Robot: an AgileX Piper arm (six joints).
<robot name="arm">
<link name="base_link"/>
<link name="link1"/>
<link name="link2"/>
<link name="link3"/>
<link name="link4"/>
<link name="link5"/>
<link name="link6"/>
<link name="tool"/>
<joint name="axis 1" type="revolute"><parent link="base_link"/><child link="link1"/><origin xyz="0.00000 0.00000 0.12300"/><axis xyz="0 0 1"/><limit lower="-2.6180" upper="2.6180"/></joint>
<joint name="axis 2" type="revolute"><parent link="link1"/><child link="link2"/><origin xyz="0.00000 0.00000 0.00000"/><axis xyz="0 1 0"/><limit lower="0.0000" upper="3.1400"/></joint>
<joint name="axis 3" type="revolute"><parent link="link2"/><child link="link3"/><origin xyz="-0.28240 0.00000 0.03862"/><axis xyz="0 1 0"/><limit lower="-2.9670" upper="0.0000"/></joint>
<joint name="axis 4" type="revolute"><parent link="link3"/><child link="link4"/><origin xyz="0.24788 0.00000 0.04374"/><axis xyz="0.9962 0 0.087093"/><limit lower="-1.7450" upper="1.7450"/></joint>
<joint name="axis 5" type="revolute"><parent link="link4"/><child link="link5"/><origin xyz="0.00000 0.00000 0.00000"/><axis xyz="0 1 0"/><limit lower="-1.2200" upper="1.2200"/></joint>
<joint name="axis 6" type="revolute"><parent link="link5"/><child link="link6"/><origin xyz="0.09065 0.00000 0.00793"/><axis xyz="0.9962 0 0.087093"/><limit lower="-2.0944" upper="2.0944"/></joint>
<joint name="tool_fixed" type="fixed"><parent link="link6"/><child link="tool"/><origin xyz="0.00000 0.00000 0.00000" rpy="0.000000 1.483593 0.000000"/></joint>
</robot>
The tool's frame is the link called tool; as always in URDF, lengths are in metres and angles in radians.
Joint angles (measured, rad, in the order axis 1, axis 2, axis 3, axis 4, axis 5, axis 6), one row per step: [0.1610 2.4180 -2.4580 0.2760 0.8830 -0.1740]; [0.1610 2.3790 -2.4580 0.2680 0.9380 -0.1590]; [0.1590 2.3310 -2.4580 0.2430 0.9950 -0.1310]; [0.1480 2.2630 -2.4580 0.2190 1.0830 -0.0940]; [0.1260 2.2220 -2.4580 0.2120 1.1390 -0.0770]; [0.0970 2.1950 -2.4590 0.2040 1.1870 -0.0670]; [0.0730 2.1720 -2.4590 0.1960 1.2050 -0.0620]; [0.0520 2.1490 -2.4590 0.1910 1.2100 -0.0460]
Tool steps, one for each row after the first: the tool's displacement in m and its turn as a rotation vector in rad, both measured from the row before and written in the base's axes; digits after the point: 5 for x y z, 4 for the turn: [-0.00964 -0.00129 0.01757 -0.0021 0.0171 0.0035]; [-0.01168 -0.00404 0.02153 -0.0094 0.0116 -0.0115]; [-0.01817 -0.00948 0.02924 -0.0062 0.0243 -0.0228]; [-0.01102 -0.01272 0.01696 -0.0009 0.0170 -0.0246]; [-0.00759 -0.01543 0.01045 -0.0064 0.0203 -0.0295]; [-0.00552 -0.01261 0.00985 -0.0050 -0.0049 -0.0271]; [-0.00534 -0.01071 0.01053 0.0067 -0.0148 -0.0334]
